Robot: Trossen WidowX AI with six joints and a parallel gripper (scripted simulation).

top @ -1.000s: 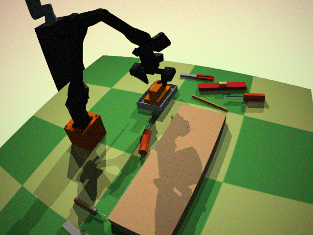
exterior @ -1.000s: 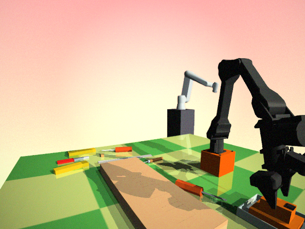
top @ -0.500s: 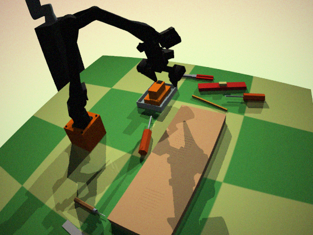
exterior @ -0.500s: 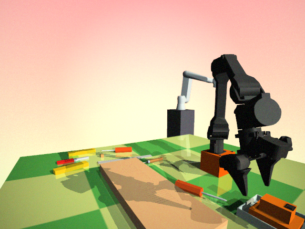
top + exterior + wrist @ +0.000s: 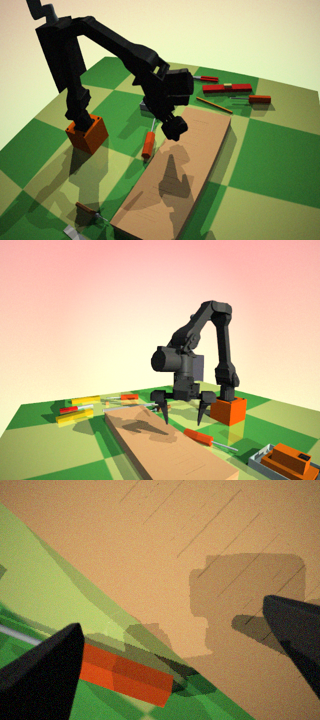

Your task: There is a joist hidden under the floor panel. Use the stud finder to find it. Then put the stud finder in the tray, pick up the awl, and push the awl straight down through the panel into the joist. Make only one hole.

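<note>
Now: the awl 32 cm to the right of my gripper tip, 13 cm behind it and 8 cm below it. Also, from my gripper tip: orange stud finder: 27 cm to the left, 15 cm behind, 4 cm below; grey tray: 25 cm to the left, 15 cm behind, 8 cm below; pencil: 27 cm to the left, 9 cm below, 8 cm ahead.
</note>
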